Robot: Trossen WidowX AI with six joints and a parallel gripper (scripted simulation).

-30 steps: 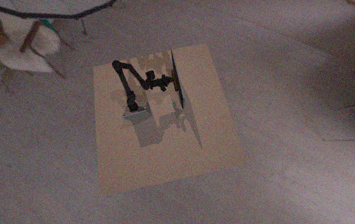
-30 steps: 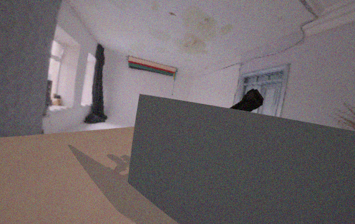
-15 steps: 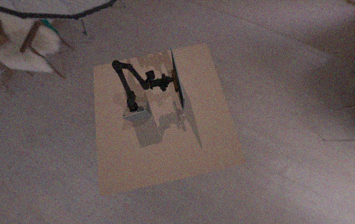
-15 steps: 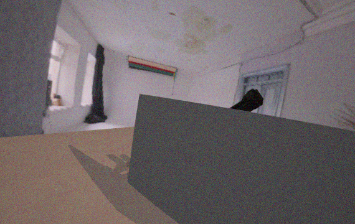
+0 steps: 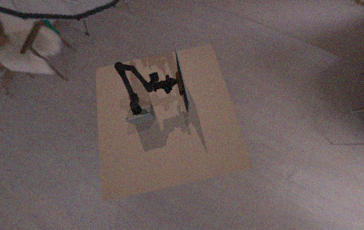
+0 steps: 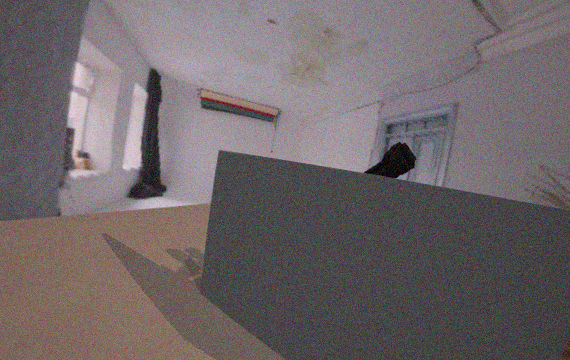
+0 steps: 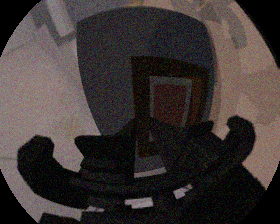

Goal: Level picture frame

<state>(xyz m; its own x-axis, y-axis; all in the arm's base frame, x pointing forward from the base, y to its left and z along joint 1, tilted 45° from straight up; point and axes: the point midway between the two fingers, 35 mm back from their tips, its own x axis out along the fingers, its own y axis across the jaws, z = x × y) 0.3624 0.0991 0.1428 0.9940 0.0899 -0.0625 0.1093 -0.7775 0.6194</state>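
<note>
Right now my gripper tip is 1 cm short of the picture frame and 5 cm above it. Also, from my gripper tip: wall panel 2 cm ahead, 1 cm to the left, 6 cm below.
</note>
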